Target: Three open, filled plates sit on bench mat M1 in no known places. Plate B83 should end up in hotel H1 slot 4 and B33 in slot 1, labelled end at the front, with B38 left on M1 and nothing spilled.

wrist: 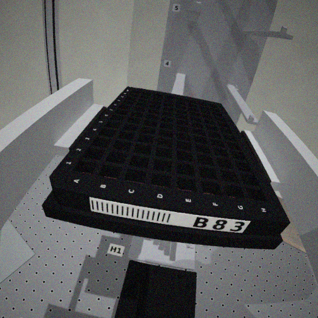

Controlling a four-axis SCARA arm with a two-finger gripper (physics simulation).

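Observation:
Plate B83 (165, 145), black with a grid of wells, fills the middle of the wrist view. Its barcode label faces the camera, and it looks about level. My gripper (176, 108) is shut on B83, with one pale finger along each long side. Hotel H1 (175, 37) is the grey upright panel beyond the plate's far end, with slot numbers 4 and 5 showing. Pale ledges show near the 4, partly hidden behind the plate. The wells are dark, so their filling cannot be read clearly. B33, B38 and mat M1 do not show.
An H1 tag (115, 249) lies below the plate on a grey base, beside a black block (159, 290). A higher ledge (272, 34) sticks out at slot 5's level. A dotted bench surface (45, 265) spreads below. A dark vertical strip (51, 45) stands at the upper left.

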